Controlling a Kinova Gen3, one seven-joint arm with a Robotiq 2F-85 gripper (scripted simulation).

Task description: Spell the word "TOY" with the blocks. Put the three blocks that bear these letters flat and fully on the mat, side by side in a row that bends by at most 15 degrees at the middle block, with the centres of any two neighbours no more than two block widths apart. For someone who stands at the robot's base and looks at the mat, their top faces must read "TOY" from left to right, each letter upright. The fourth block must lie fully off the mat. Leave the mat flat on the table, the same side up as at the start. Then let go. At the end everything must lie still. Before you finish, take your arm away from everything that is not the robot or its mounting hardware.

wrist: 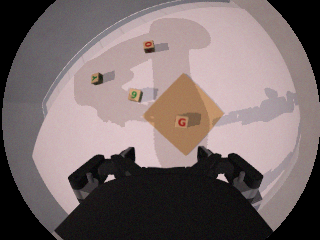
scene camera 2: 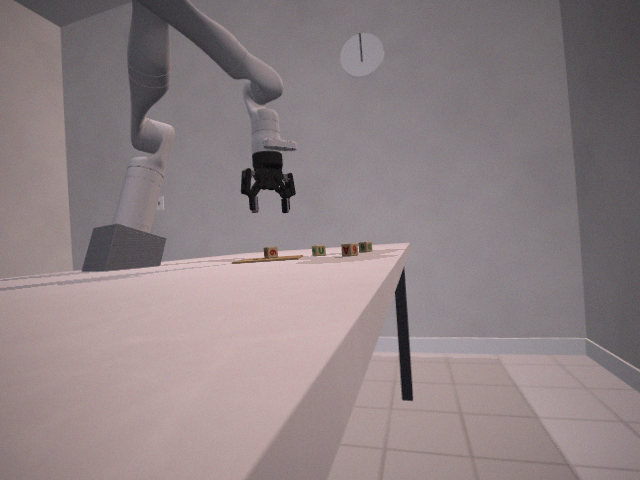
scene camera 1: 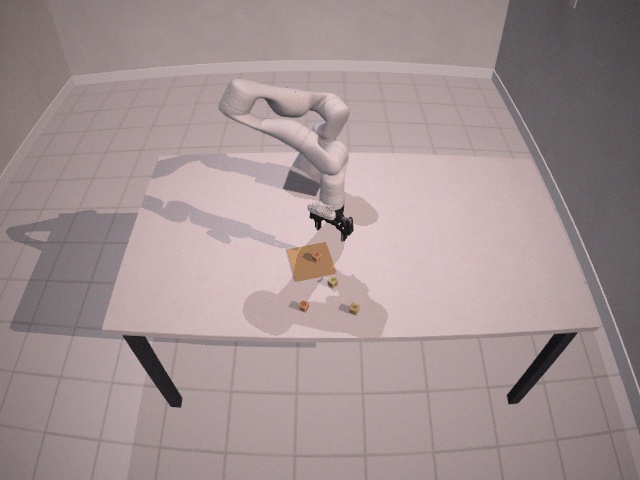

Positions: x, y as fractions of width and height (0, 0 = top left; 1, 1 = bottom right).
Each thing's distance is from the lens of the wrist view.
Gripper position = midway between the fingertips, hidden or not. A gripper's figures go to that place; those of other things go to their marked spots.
my gripper (wrist: 0.52, 0.64): 16 cm
mat (wrist: 0.57, 0.41): 26 cm
